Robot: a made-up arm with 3 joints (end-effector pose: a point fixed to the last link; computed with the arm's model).
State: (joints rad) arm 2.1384 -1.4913 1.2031
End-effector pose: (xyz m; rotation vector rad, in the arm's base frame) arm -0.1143 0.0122 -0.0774 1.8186 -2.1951 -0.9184
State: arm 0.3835 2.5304 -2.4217
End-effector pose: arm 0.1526 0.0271 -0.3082 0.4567 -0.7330 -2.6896
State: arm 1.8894 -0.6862 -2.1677
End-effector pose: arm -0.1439 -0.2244 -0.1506 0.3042 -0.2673 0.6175
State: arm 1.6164 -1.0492 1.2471
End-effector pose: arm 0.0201 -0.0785 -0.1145 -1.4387 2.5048 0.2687
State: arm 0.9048 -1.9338 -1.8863
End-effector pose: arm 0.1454 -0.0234 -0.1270 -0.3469 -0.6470 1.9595
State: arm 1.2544 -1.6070 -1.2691
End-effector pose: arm 0.0619 -0.0850 -0.1217 -0.4888 -0.0114 1.5309
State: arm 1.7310 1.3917 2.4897
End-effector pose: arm -0.3879 -0.2458 -0.1273 -1.5104 -1.6702 -0.6021
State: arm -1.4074 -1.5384 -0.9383
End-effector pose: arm 0.0438 -0.0904 0.3078 -1.8154 -1.7773 -0.4338
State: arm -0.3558 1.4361 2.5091
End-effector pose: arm 0.3930 -0.2378 -0.1295 0.2342 1.7115 1.6821
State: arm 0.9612 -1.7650 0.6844
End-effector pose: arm 0.0802 0.0374 -0.0725 -1.9068 1.1607 0.2656
